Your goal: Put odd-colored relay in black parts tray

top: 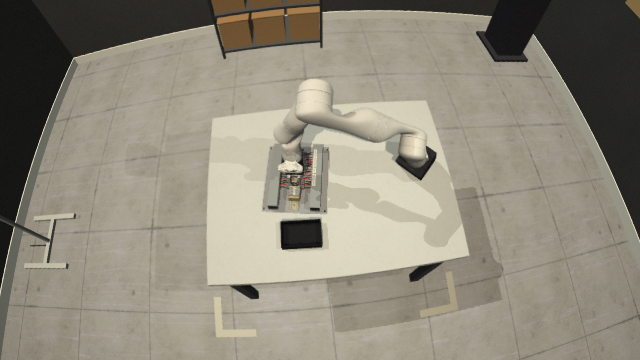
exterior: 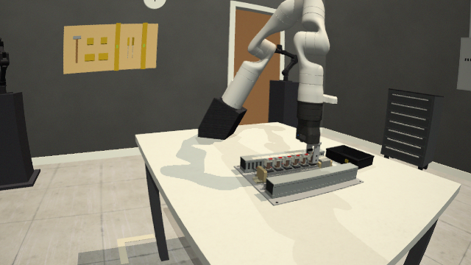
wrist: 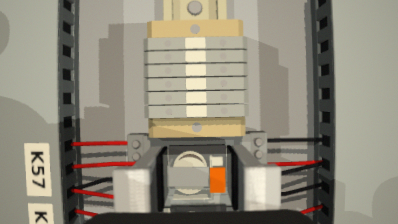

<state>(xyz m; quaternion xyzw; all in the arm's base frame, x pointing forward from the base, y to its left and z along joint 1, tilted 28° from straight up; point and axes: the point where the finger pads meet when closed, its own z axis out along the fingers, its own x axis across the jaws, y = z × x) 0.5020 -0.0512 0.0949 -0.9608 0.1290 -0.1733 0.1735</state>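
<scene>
My gripper is now 1 cm above the clear relay. Also, from my hand: black parts tray 22 cm to the left, 4 cm below, 1 cm ahead; relay panel 4 cm to the right, 4 cm below, 1 cm behind.
</scene>
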